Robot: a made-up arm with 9 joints. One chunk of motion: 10 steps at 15 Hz.
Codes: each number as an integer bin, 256 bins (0 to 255) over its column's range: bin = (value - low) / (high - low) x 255, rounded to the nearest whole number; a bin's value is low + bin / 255 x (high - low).
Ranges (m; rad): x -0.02..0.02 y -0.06..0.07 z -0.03..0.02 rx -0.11..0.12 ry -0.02..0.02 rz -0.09..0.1
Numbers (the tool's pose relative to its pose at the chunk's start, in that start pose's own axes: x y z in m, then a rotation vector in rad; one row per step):
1: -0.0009 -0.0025 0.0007 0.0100 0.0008 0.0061
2: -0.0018 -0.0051 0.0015 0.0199 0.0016 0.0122
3: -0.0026 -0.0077 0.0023 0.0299 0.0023 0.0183
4: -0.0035 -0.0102 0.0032 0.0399 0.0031 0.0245
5: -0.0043 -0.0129 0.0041 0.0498 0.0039 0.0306
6: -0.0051 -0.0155 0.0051 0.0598 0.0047 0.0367
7: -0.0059 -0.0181 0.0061 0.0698 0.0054 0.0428
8: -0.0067 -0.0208 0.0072 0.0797 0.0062 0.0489
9: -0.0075 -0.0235 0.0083 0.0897 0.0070 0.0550
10: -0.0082 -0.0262 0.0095 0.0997 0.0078 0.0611
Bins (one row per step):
1: 122 113 157 133 133 129
2: 116 108 161 144 138 137
3: 111 103 165 155 142 145
4: 105 98 169 166 147 154
5: 100 92 174 177 152 162
6: 95 87 179 188 157 170
7: 90 82 184 199 162 178
8: 85 77 190 210 167 186
9: 80 72 195 221 172 195
10: 75 66 201 232 177 203

